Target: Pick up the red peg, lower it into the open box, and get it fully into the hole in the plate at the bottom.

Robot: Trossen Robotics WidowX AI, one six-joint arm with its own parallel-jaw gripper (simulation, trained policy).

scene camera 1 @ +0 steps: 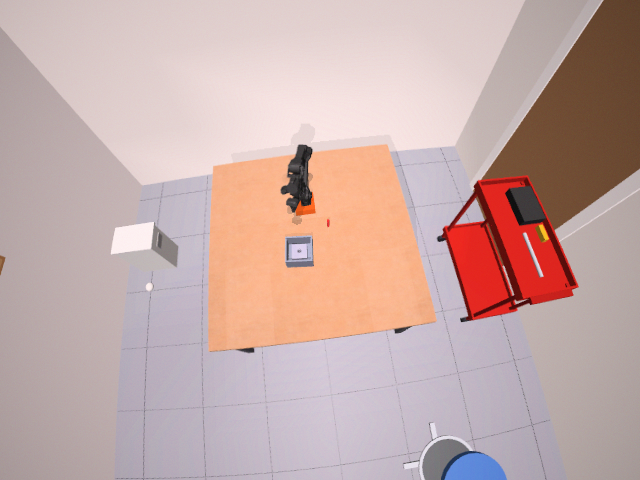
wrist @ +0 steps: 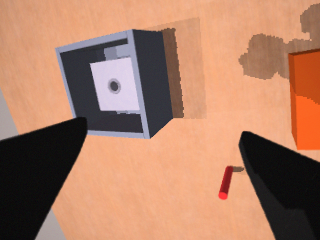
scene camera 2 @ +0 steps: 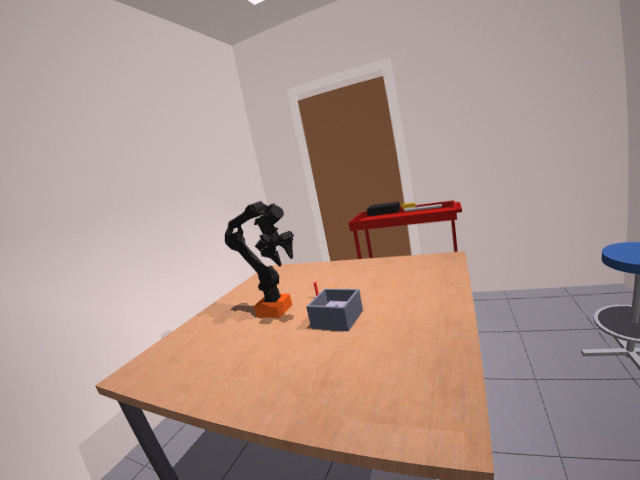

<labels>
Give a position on a plate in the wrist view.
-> At 114,80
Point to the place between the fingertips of the gripper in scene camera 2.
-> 286,262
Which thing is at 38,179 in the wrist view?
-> The gripper.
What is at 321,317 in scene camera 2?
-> A grey box.
</labels>
